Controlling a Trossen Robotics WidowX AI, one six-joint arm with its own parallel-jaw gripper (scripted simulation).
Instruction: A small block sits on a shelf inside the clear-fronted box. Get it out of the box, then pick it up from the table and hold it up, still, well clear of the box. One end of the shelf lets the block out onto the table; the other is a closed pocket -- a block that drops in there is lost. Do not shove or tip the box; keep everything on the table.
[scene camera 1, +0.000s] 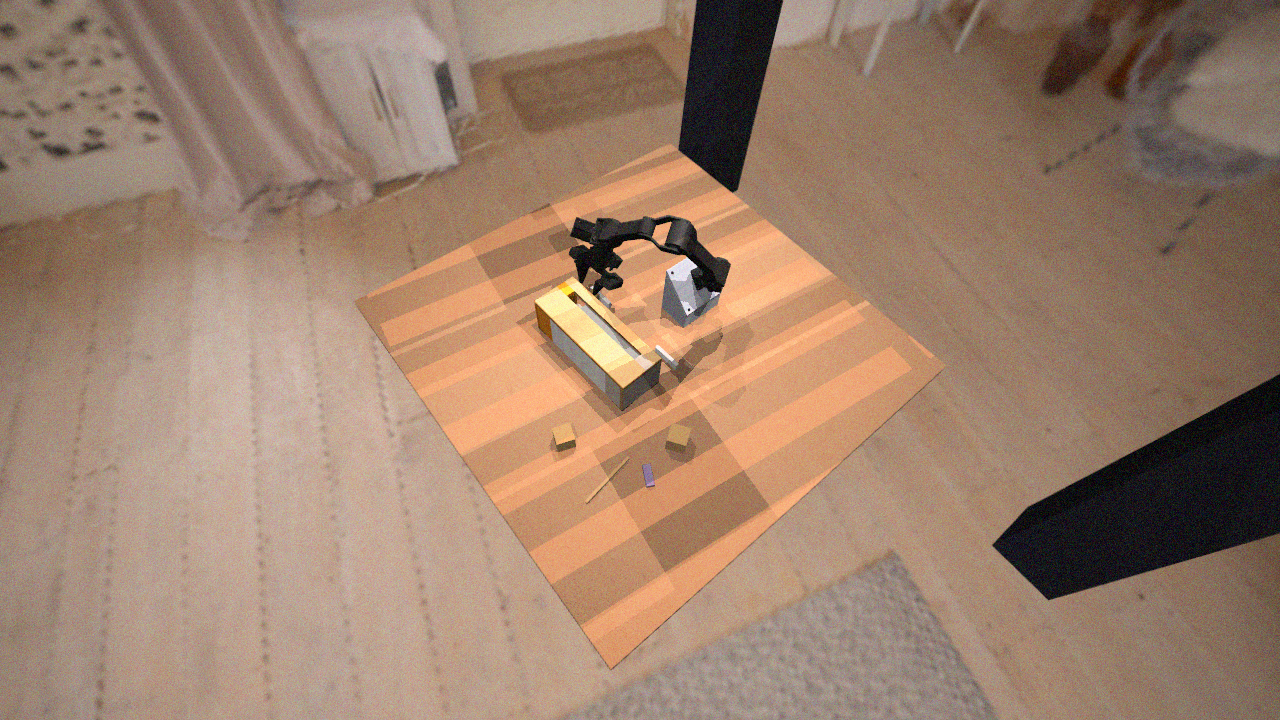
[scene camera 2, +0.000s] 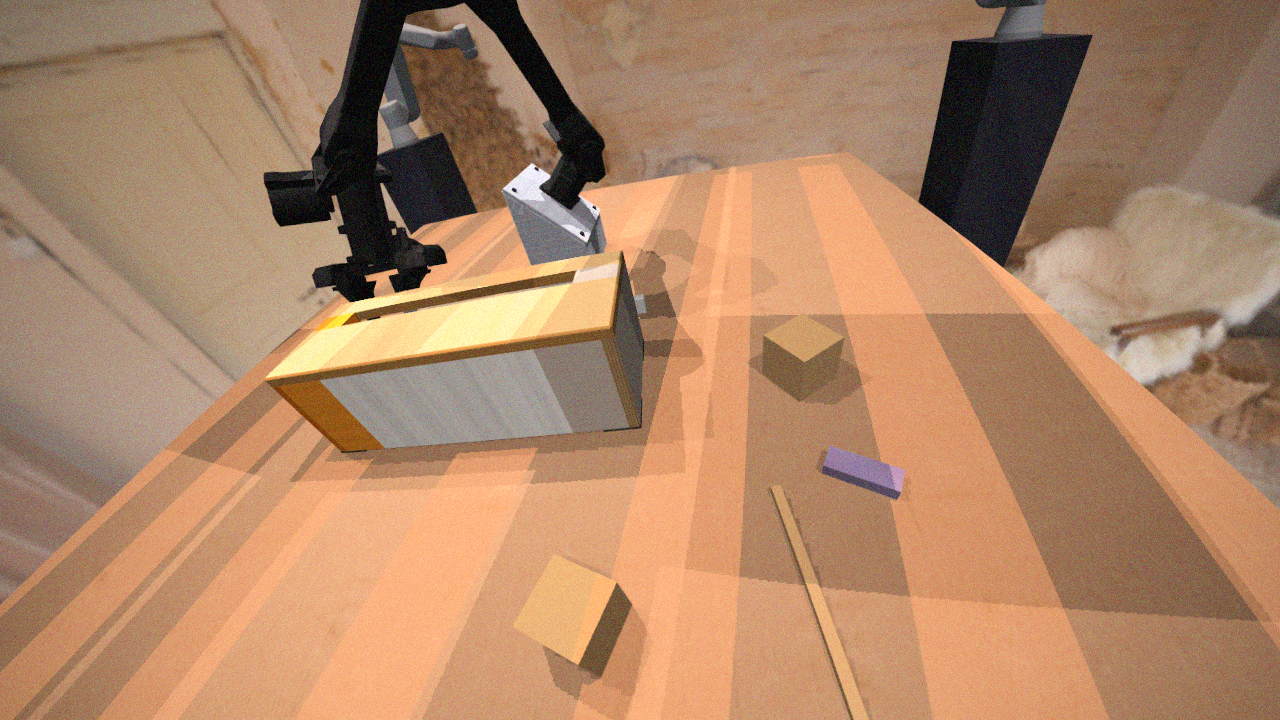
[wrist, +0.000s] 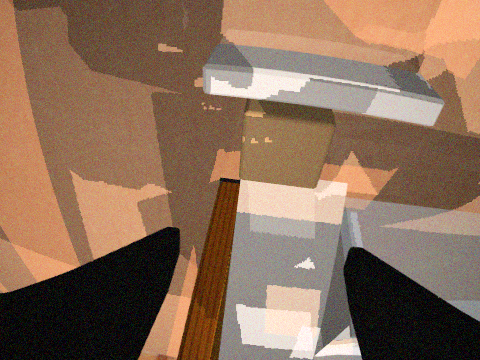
my gripper: scene camera 1; scene camera 2; wrist 263, 250
long box: scene camera 1; scene camera 2; wrist 271, 273
same spot on my gripper: (scene camera 1: 582, 266) = (scene camera 2: 354, 287)
same spot on long box: (scene camera 2: 556, 348) = (scene camera 1: 610, 379)
